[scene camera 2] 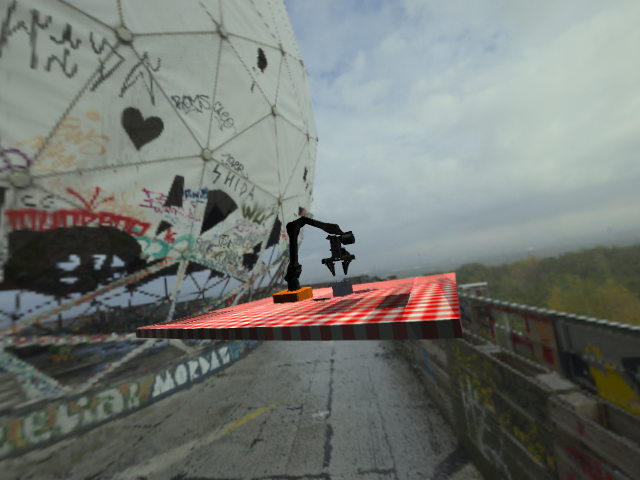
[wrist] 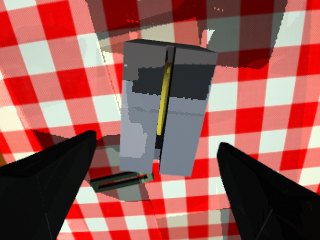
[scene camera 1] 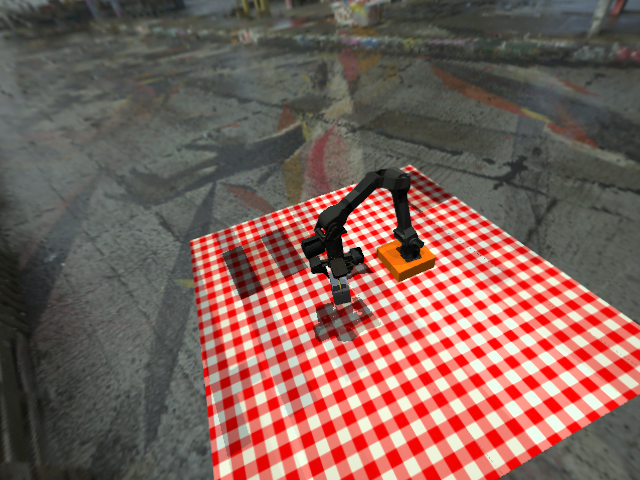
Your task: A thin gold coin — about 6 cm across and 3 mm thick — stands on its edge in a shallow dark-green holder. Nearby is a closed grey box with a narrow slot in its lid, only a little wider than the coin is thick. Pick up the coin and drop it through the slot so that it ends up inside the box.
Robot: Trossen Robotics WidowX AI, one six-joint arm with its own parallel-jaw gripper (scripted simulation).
Note:
My gripper (scene camera 1: 338,275) is open, with nothing in its grasp.
My gripper is seen too in the wrist view (wrist: 158,143).

